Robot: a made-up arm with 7 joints.
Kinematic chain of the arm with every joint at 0, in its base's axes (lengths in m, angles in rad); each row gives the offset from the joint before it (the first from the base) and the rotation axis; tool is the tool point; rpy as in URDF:
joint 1: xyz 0 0 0.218 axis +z
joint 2: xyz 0 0 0 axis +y
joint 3: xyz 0 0 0.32 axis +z
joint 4: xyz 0.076 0 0 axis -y
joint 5: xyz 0.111 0 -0.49 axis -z
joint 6: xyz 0 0 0 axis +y
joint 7: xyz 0.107 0 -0.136 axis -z
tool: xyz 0 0 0 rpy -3.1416 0 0
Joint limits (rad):
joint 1: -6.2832..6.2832
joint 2: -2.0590..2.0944
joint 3: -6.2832..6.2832
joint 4: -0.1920..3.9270
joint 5: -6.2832..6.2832
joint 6: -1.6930..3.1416
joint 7: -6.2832..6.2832
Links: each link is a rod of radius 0.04 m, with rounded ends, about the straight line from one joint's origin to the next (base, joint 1, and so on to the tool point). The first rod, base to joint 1, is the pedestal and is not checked.
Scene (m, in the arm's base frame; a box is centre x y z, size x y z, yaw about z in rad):
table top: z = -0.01
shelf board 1: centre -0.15 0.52 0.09 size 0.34 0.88 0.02 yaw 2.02
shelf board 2: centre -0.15 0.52 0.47 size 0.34 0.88 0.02 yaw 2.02
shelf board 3: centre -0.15 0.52 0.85 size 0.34 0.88 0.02 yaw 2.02
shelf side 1: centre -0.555 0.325 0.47 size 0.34 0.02 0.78 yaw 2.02
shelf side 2: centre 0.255 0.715 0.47 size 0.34 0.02 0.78 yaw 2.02
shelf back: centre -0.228 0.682 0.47 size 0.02 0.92 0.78 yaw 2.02
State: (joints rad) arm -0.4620 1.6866 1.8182 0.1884 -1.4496 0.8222 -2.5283
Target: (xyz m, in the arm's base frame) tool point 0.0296 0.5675 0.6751
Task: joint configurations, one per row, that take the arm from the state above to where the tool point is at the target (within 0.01 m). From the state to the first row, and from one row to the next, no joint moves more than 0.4 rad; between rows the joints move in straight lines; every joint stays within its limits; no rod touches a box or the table.
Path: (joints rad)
1: -0.8035 1.6775 1.9772 0.1250 -1.5912 0.9688 -2.3401
2: -1.1450 1.6684 2.1363 0.0616 -1.7329 1.1153 -2.1519
3: -1.4865 1.6592 2.2953 -0.0018 -1.8745 1.2619 -1.9637
4: -1.8280 1.6501 2.4544 -0.0652 -2.0161 1.4084 -1.7755
5: -2.1695 1.6410 2.6134 -0.1286 -2.1578 1.5550 -1.5873
6: -2.5110 1.6319 2.7724 -0.1920 -2.2994 1.7015 -1.3991
7: -2.1561 1.5886 2.6953 -0.0063 -2.1785 1.5550 -1.5604
8: -1.8013 1.5453 2.6182 0.1795 -2.0577 1.4085 -1.7217
9: -1.4465 1.5020 2.5410 0.3652 -1.9368 1.2620 -1.8831
10: -1.0917 1.4587 2.4639 0.5510 -1.8159 1.1155 -2.0444
11: -0.7369 1.4154 2.3867 0.7367 -1.6951 0.9689 -2.2057
12: -0.3820 1.3721 2.3096 0.9224 -1.5742 0.8224 -2.3670
13: -0.0272 1.3288 2.2325 1.1082 -1.4533 0.6759 -2.5283

